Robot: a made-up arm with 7 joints. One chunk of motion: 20 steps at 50 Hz.
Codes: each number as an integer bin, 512 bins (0 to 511) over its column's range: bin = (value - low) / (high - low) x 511, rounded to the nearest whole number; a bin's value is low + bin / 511 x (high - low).
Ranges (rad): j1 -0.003..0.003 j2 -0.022..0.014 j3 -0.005..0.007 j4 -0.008..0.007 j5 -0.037..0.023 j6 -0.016..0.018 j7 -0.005..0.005
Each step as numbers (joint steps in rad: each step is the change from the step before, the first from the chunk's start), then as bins.
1 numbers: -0.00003 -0.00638 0.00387 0.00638 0.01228 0.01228 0.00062
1 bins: 253 222 378 490 420 425 287
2 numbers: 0.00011 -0.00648 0.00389 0.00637 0.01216 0.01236 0.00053
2 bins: 265 220 379 490 419 426 283
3 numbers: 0.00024 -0.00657 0.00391 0.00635 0.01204 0.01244 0.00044
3 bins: 276 219 379 489 418 427 278
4 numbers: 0.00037 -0.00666 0.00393 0.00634 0.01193 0.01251 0.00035
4 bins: 287 218 380 489 417 428 273
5 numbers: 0.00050 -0.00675 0.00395 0.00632 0.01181 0.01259 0.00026
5 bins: 298 216 381 488 416 430 269
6 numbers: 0.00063 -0.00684 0.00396 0.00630 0.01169 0.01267 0.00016
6 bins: 309 215 382 487 415 431 264
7 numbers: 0.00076 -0.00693 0.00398 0.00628 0.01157 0.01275 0.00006
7 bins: 320 214 382 486 414 432 259
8 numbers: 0.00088 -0.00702 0.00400 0.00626 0.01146 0.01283 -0.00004
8 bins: 330 213 383 486 413 433 253
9 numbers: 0.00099 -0.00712 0.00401 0.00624 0.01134 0.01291 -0.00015
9 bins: 340 211 384 485 412 435 248
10 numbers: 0.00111 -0.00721 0.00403 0.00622 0.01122 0.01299 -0.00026
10 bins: 350 210 385 484 411 436 242
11 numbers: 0.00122 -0.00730 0.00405 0.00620 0.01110 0.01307 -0.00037
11 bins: 359 209 385 484 410 437 237
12 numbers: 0.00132 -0.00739 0.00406 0.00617 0.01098 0.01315 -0.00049
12 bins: 368 207 386 483 409 438 230
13 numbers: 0.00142 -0.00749 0.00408 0.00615 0.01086 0.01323 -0.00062
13 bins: 376 206 387 482 408 439 224
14 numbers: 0.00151 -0.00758 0.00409 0.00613 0.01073 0.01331 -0.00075
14 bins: 384 205 387 481 407 441 217
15 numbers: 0.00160 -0.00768 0.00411 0.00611 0.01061 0.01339 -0.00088
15 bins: 392 203 388 481 405 442 211
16 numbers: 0.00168 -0.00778 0.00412 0.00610 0.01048 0.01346 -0.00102
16 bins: 399 202 388 480 404 443 203
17 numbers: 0.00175 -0.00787 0.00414 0.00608 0.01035 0.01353 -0.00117
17 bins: 405 201 389 480 403 444 196
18 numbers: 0.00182 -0.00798 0.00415 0.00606 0.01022 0.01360 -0.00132
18 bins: 411 199 390 479 402 445 188
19 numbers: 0.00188 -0.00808 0.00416 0.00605 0.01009 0.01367 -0.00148
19 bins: 416 198 390 479 401 446 180
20 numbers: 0.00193 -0.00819 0.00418 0.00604 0.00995 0.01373 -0.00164
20 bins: 420 196 391 478 400 447 172
